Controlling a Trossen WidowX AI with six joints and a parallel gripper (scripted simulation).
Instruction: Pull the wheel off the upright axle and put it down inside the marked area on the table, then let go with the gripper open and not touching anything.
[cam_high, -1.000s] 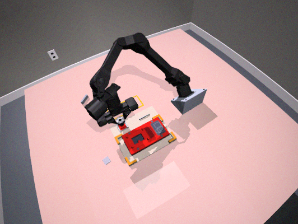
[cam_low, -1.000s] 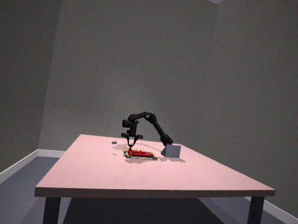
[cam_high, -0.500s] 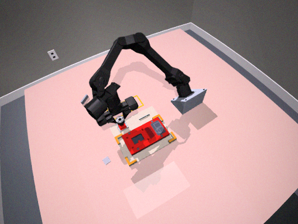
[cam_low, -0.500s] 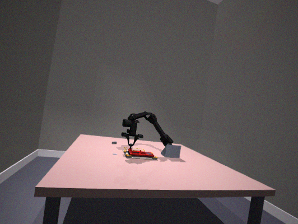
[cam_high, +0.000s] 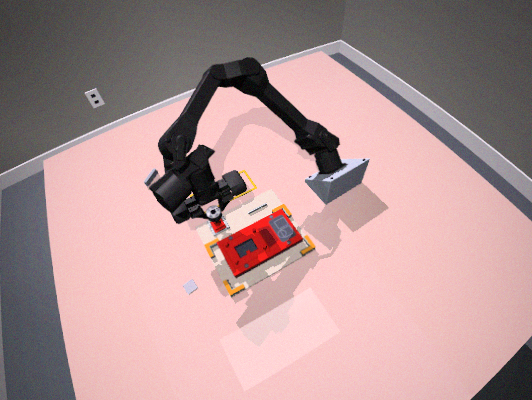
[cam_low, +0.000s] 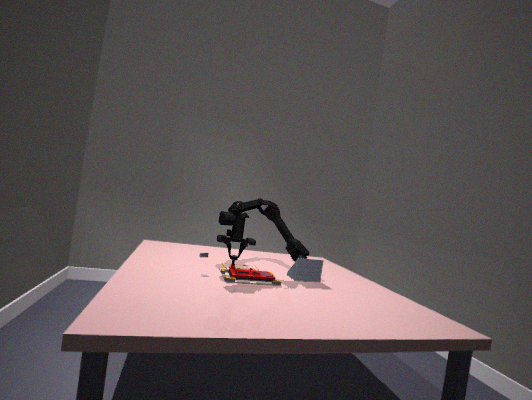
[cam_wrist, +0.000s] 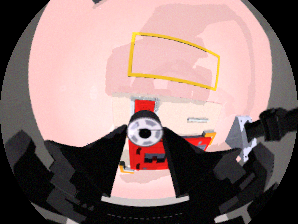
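Right now the dark axle is 3 cm below my gripper tip. The rest, counted from my gripper tip: dark bar (8 cm ahead, 29 cm to the right, 6 cm below); black wheel (right at my gripper tip); grey plate (15 cm ahead, 10 cm to the left, 6 cm below).
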